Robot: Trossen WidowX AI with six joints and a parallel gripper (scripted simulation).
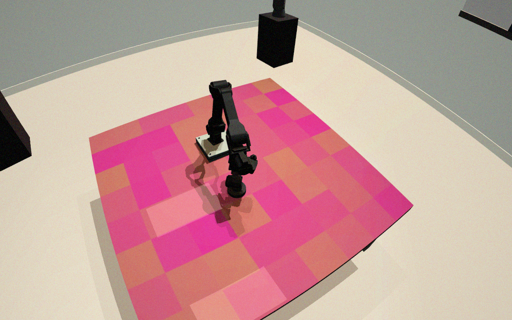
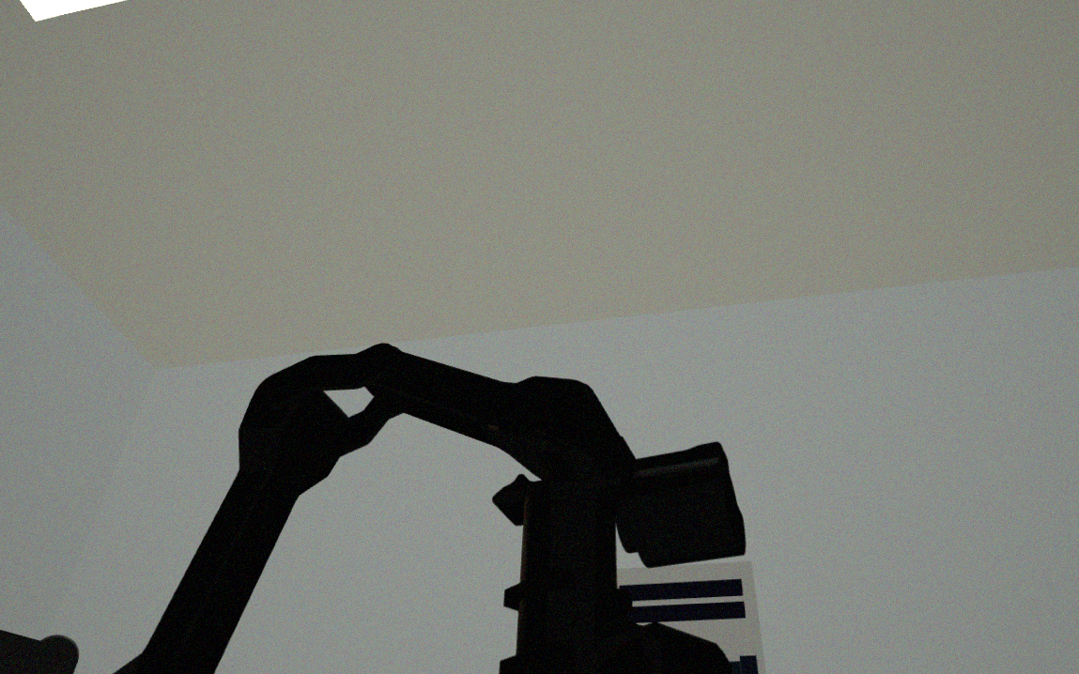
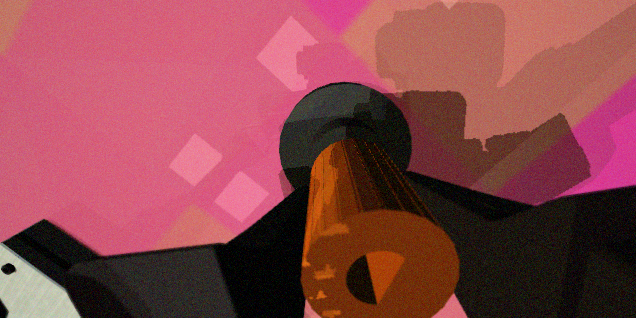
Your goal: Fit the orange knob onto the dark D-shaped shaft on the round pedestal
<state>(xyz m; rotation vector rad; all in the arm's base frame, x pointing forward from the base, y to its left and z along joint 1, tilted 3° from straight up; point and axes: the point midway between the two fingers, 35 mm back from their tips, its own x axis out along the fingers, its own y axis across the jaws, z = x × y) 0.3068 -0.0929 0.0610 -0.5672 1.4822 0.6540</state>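
Now: the orange knob 2 cm above my gripper tip. Round my gripper tip: round dark pedestal (4 cm below).
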